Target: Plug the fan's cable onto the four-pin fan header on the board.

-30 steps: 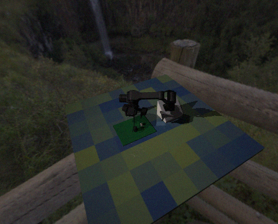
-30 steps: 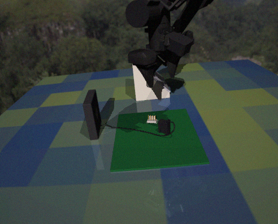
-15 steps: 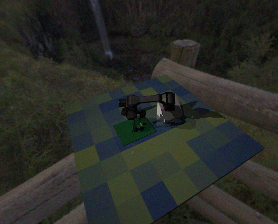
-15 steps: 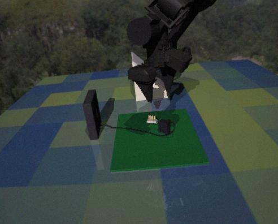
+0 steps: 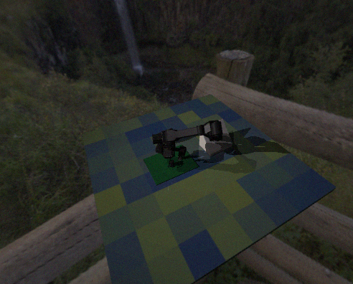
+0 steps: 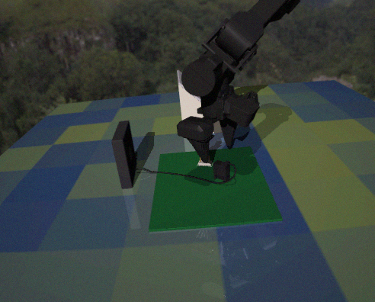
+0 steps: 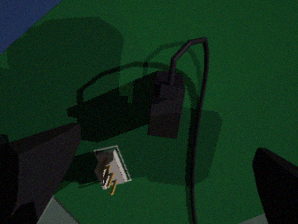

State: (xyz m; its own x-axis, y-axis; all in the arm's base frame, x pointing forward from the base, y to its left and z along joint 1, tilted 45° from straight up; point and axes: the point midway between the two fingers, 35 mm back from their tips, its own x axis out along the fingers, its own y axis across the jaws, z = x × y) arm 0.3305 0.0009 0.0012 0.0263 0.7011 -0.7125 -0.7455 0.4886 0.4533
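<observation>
Now: gripper tip 1 cm to the right of the black plug and 4 cm above it. Also, from my gripper tip: white four-pin fan header (7 cm behind, 2 cm to the right, 7 cm below); then black fan (7 cm behind, 20 cm to the right, 1 cm below); then green board (2 cm to the right, 8 cm below).
</observation>
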